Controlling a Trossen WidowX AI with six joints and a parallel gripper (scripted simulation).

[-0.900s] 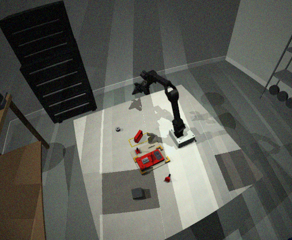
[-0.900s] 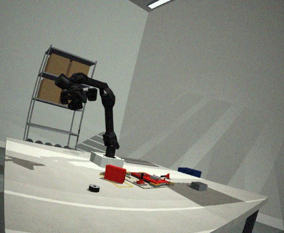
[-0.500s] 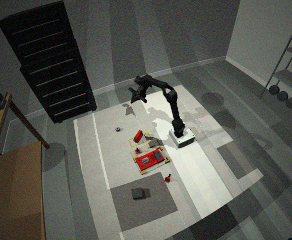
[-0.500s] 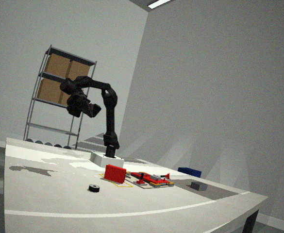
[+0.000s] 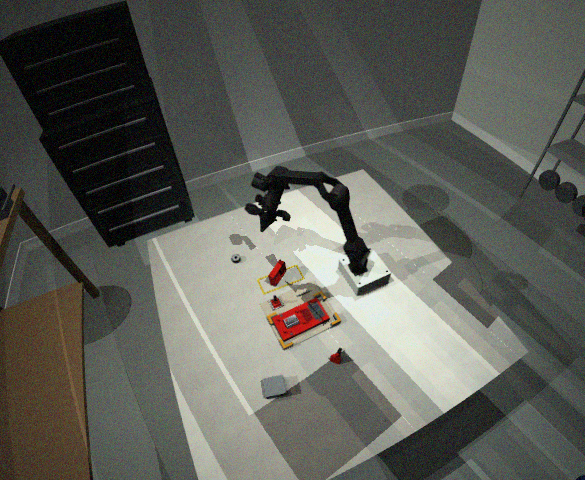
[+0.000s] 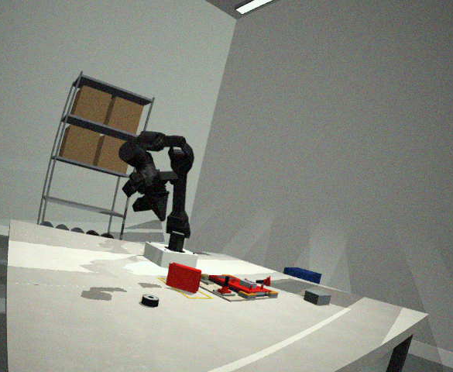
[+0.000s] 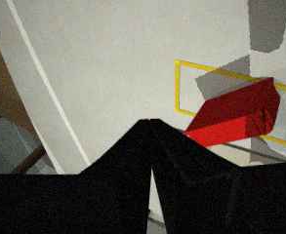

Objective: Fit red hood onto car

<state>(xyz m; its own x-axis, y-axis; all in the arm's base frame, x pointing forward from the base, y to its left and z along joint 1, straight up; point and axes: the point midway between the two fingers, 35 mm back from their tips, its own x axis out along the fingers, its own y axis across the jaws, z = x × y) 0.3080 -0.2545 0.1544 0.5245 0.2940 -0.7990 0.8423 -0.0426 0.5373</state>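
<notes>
Right now my gripper tip is 160 mm above the red hood, 110 mm to the right of it and 10 mm past it. The rest, counted from my gripper tip: black wheel: 190 mm below, 130 mm ahead, 60 mm to the right; then grey engine block: 350 mm to the left, 170 mm below, 20 mm ahead.
</notes>
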